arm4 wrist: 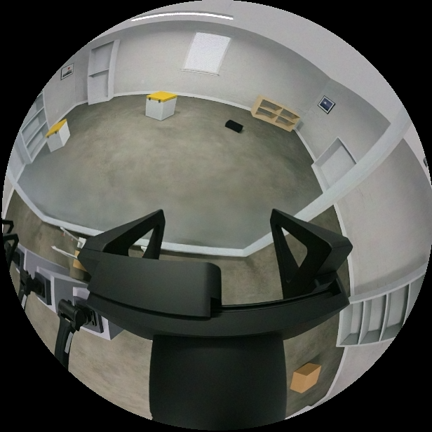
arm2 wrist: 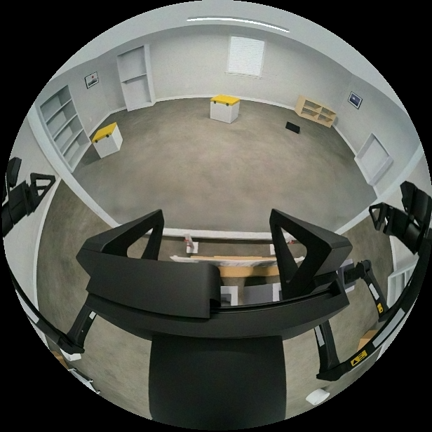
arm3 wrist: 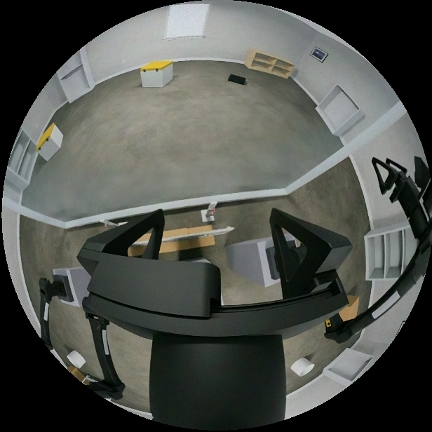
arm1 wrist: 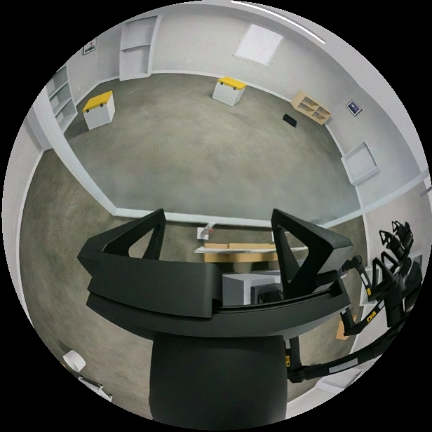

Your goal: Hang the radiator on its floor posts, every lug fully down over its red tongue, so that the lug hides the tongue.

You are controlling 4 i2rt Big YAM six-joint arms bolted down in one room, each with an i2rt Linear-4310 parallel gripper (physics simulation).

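The radiator [arm1 wrist: 240, 250] [arm2 wrist: 230, 262] [arm3 wrist: 220, 231] [arm4 wrist: 65, 251] is a thin white panel lying flat on cardboard packing, apart from the posts. White floor posts stand beyond it: a left post [arm1 wrist: 202, 232] [arm2 wrist: 192, 248] and a right post [arm2 wrist: 274, 248], partly behind a finger; one post [arm3 wrist: 207, 216] shows clearly in the arm3 view. Small red tongues show on them; the lugs are too small to tell. Grippers arm1 [arm1 wrist: 217, 214], arm2 [arm2 wrist: 216, 214], arm3 [arm3 wrist: 216, 214] and arm4 [arm4 wrist: 217, 214] are open and empty, held above and back from the radiator.
Cardboard [arm1 wrist: 240, 257] [arm2 wrist: 250, 271] [arm3 wrist: 200, 244] lies under the radiator. Grey pedestals [arm1 wrist: 236, 288] [arm3 wrist: 247, 260] [arm4 wrist: 62, 290] stand on the near side. A low pale wall strip [arm1 wrist: 187, 217] [arm3 wrist: 175, 207] runs behind the posts. Neighbouring arms reach in at the sides.
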